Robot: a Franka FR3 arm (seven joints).
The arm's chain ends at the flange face. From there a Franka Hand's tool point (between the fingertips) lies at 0.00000 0.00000 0.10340 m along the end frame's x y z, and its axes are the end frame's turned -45 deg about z.
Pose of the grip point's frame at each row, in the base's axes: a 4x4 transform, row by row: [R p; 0 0 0 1], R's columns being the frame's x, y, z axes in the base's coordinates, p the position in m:
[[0.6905 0.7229 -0.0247 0.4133], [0.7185 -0.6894 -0.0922 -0.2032], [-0.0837 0.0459 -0.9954 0.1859], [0 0 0 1]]
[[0.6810 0.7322 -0.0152 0.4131], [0.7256 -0.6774 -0.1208 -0.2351], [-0.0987 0.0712 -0.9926 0.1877], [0 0 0 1]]
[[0.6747 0.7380 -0.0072 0.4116], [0.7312 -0.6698 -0.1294 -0.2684], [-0.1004 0.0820 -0.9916 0.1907], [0 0 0 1]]
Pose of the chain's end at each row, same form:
[[0.9994 0.0229 -0.0247 0.4159], [0.0206 -0.9955 -0.0922 -0.1937], [-0.0267 0.0916 -0.9954 0.2888], [0 0 0 1]]
[[0.9993 0.0362 -0.0152 0.4147], [0.0341 -0.9921 -0.1208 -0.2226], [-0.0194 0.1201 -0.9926 0.2903], [0 0 0 1]]
[[0.9989 0.0448 -0.0072 0.4123], [0.0434 -0.9907 -0.1294 -0.2550], [-0.0130 0.1290 -0.9916 0.2932], [0 0 0 1]]

